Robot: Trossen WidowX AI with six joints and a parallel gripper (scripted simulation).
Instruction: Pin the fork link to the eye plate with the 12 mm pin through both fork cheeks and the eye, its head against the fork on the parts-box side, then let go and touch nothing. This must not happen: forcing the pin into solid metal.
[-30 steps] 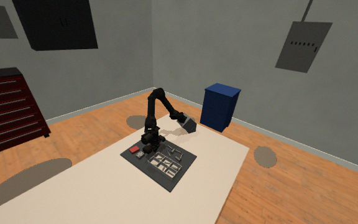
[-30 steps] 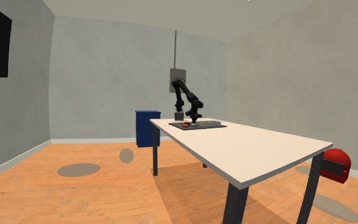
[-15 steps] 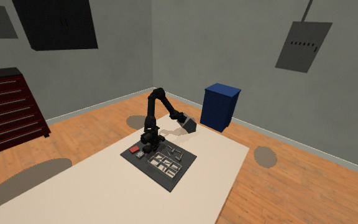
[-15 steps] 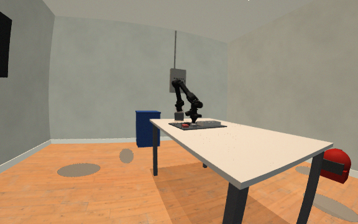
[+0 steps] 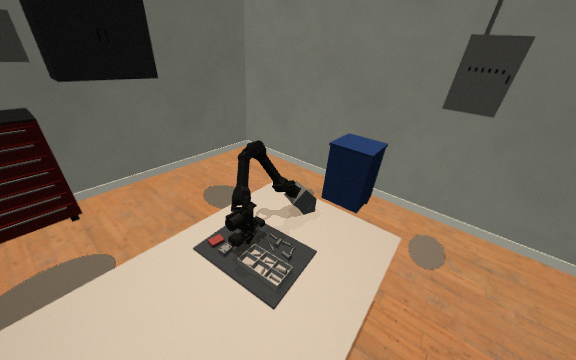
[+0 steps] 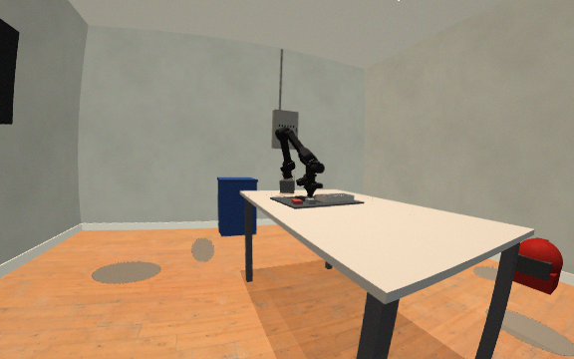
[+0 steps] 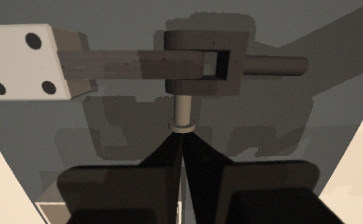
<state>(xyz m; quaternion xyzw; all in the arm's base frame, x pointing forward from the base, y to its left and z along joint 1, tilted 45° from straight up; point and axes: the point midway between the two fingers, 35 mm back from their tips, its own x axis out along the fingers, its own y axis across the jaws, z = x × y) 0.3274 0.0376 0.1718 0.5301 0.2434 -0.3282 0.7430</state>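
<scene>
Right now the eye plate is 10 mm ahead of my hand, 50 mm to the right of it and 30 mm below it. The rest, counted from my hand: fork link (20 mm behind, 50 mm to the right, 30 mm below); then dark mat (50 mm to the left, 50 mm below); then grey block (90 mm ahead, 50 mm to the right, 20 mm below).
</scene>
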